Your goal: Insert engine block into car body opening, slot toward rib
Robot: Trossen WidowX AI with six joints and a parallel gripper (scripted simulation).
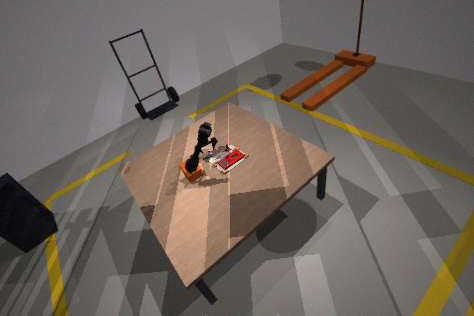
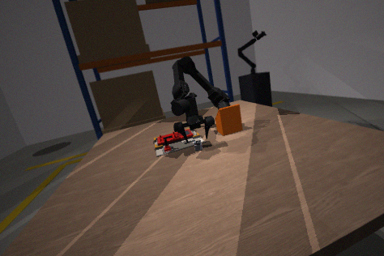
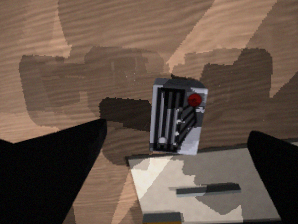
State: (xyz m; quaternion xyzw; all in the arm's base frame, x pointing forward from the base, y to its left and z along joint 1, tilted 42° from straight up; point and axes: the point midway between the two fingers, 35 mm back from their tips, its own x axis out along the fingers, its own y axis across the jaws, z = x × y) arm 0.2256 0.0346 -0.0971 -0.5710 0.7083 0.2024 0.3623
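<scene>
The engine block lies 30 mm below my gripper tip.
</scene>
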